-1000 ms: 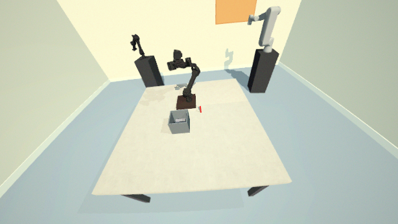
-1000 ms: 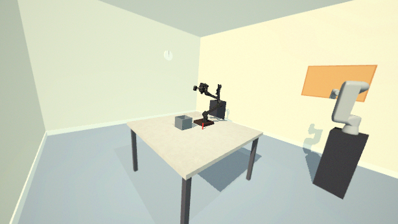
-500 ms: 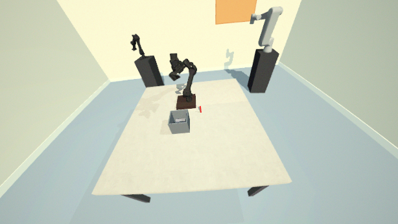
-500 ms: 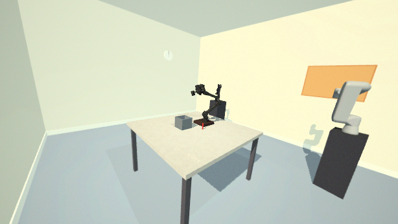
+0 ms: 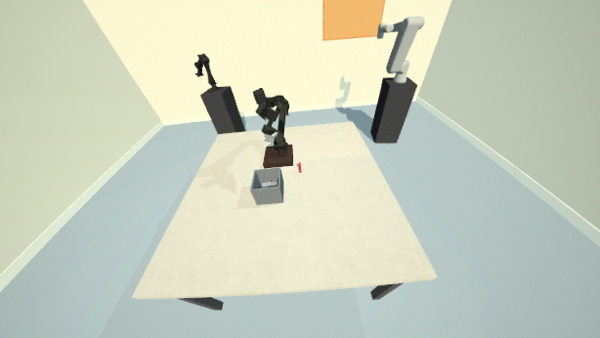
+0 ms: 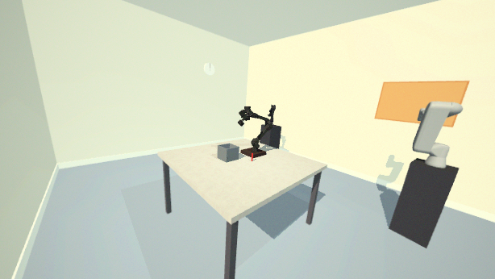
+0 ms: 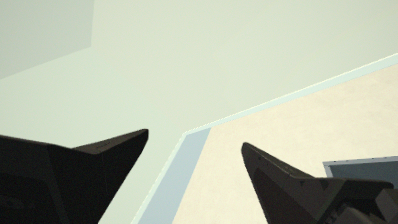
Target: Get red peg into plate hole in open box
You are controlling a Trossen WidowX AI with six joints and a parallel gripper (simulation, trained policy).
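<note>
My gripper tip is now 11 cm past the red peg, 4 cm to the right of it and 39 cm above it.
</note>
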